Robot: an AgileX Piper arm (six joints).
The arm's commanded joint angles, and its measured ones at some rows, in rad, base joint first. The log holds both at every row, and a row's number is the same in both.
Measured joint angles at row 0:
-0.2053 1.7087 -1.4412 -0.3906 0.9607 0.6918
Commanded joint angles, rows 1 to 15:
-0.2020 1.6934 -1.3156 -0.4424 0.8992 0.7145
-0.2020 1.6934 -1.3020 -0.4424 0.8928 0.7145
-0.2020 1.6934 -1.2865 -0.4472 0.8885 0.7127
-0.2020 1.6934 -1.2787 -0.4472 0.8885 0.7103
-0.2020 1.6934 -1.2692 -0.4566 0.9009 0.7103
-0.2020 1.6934 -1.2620 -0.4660 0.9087 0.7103
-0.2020 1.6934 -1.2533 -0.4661 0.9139 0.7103
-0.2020 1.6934 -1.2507 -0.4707 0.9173 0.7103
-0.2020 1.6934 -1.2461 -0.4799 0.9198 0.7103
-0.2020 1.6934 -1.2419 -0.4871 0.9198 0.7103
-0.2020 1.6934 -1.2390 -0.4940 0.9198 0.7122
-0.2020 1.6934 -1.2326 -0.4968 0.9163 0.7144
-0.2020 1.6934 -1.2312 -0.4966 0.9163 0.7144
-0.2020 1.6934 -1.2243 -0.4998 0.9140 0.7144
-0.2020 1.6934 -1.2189 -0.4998 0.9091 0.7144
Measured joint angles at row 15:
-0.1989 1.7034 -1.2491 -0.4768 0.8447 0.7122
